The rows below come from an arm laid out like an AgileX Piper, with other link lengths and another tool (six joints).
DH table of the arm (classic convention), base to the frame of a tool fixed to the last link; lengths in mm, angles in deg. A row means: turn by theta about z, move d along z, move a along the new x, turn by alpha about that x. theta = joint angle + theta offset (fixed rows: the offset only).
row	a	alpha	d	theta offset
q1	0	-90	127.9	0
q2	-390.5	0	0	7.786
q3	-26.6	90	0	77.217
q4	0	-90	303.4	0
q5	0	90	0	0
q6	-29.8	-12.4	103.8	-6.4
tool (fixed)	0	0	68.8	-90
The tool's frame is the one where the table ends.
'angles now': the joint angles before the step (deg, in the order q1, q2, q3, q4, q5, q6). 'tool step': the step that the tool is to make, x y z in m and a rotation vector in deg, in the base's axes. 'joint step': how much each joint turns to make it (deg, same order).
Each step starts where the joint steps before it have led.
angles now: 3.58 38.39 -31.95 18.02 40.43 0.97
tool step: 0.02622 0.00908 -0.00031 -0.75 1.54 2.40
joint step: 2.09 5.93 -1.75 0.67 -2.37 -1.70
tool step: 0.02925 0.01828 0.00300 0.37 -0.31 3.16
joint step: 4.04 6.14 -1.99 1.43 -4.53 -1.22
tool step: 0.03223 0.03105 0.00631 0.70 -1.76 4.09
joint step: 6.00 6.82 -2.89 1.30 -6.07 -0.72
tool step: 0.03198 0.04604 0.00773 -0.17 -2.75 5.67
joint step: 7.00 7.65 -4.38 0.88 -5.97 -1.71
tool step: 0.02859 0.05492 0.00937 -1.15 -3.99 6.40
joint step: 6.39 7.79 -5.91 0.63 -4.92 -3.47
